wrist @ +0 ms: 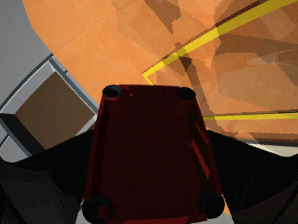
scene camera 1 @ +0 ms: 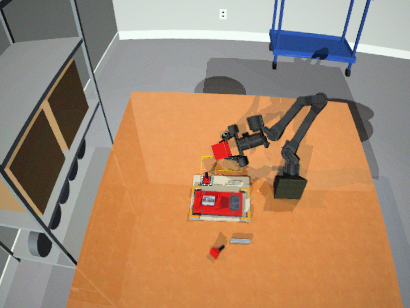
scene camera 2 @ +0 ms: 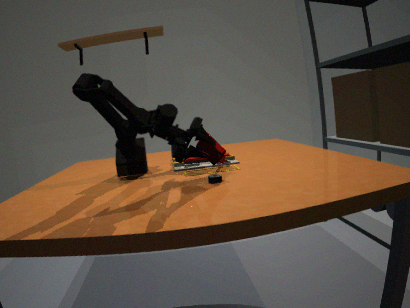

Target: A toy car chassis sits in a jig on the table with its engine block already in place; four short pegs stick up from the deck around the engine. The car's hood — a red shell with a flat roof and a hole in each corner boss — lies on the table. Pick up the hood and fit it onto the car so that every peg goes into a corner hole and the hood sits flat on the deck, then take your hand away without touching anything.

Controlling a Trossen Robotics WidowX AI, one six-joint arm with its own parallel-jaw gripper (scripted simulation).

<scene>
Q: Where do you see a jig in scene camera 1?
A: At 229,184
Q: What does my gripper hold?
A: A red hood.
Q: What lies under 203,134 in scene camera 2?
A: My gripper.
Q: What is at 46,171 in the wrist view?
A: My gripper.
</scene>
